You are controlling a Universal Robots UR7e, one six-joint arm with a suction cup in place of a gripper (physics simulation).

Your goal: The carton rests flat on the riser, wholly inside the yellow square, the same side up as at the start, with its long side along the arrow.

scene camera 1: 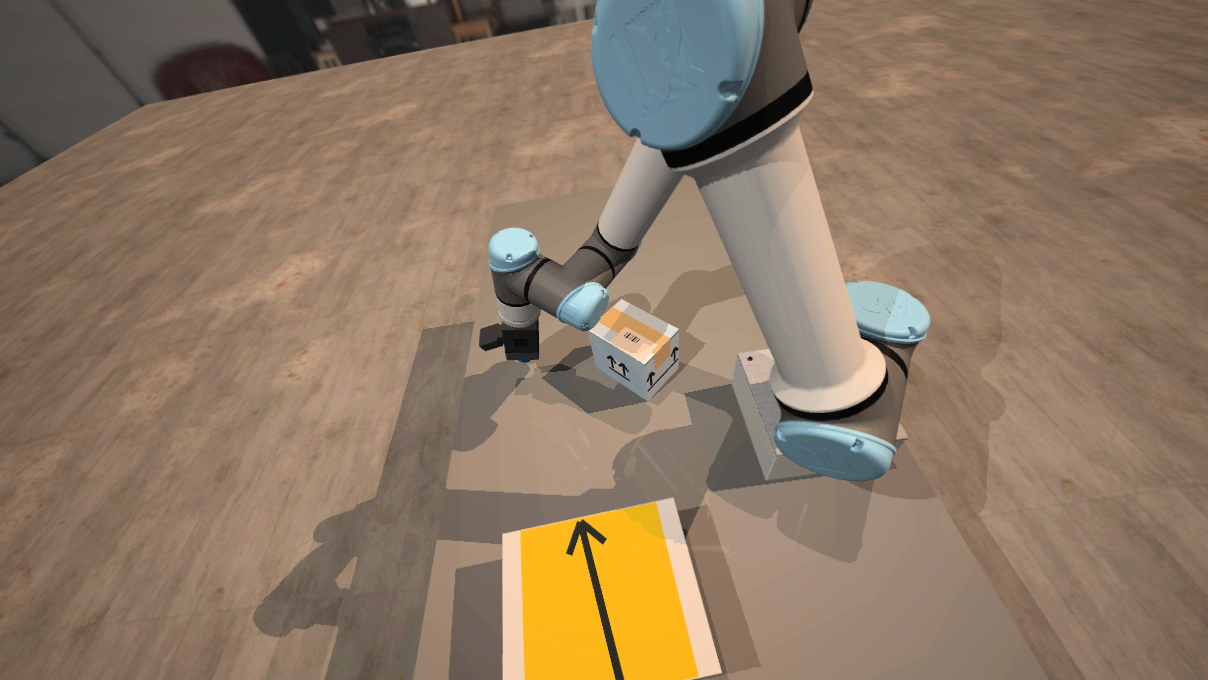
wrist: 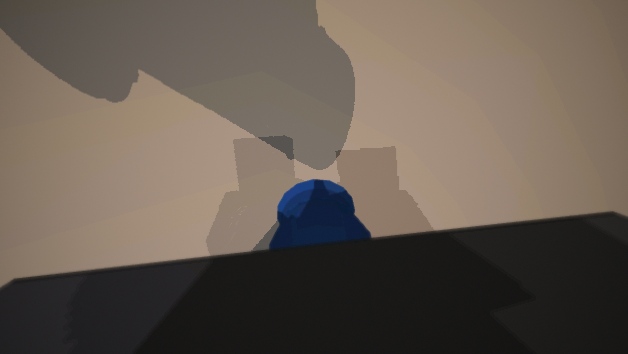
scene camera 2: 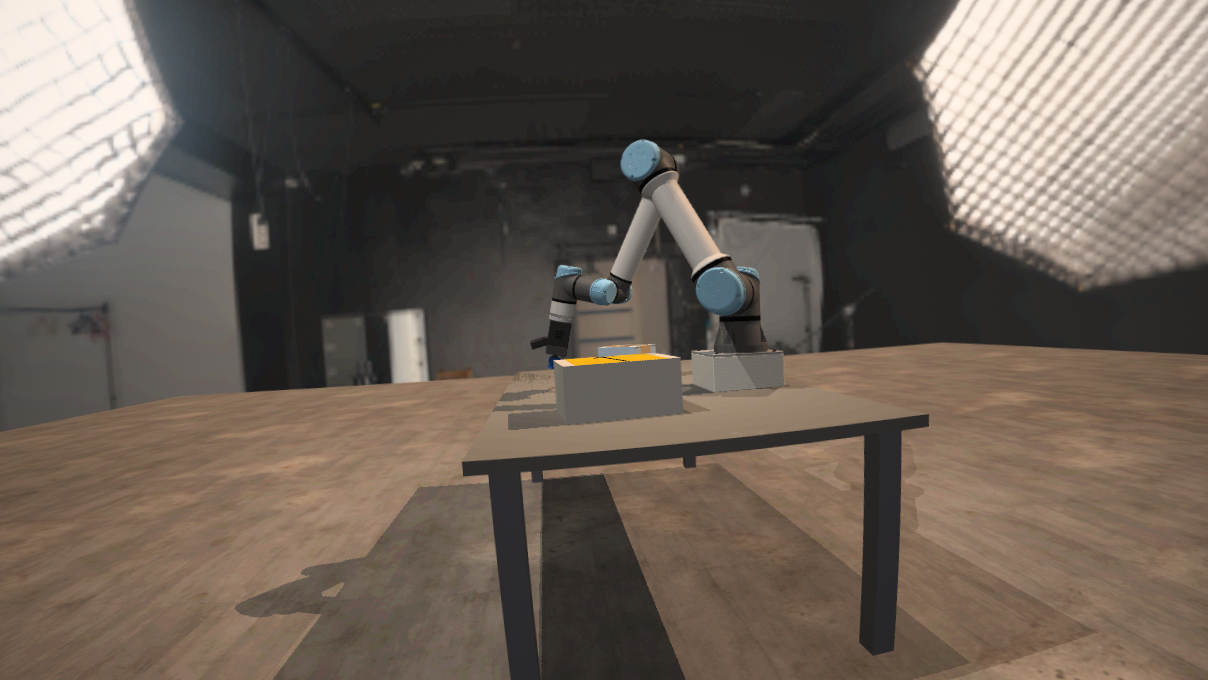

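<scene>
The white carton [scene camera 1: 632, 348] [scene camera 2: 625, 348] stands on the table beyond the riser, with orange tape and a barcode label on top and up arrows on its sides. In scene camera 2 the riser hides most of it. The riser [scene camera 1: 511, 603] [scene camera 2: 619, 393] bears the yellow square [scene camera 1: 553, 616] with a black arrow [scene camera 1: 598, 592] pointing toward the table's far end. My suction cup [scene camera 1: 524, 361] [scene camera 2: 552, 361] [wrist: 316, 202] is blue and low over the table, left of the carton in scene camera 1 and apart from it. It holds nothing. The carton does not show in the wrist view.
The robot's base block [scene camera 1: 754, 397] [scene camera 2: 737, 371] stands right of the carton in scene camera 1. The arm's wrist joint [scene camera 1: 583, 305] overlaps the carton's near top corner in that view. The table [scene camera 2: 693, 430] has its left edge close beside the cup. Arm shadows cross the table.
</scene>
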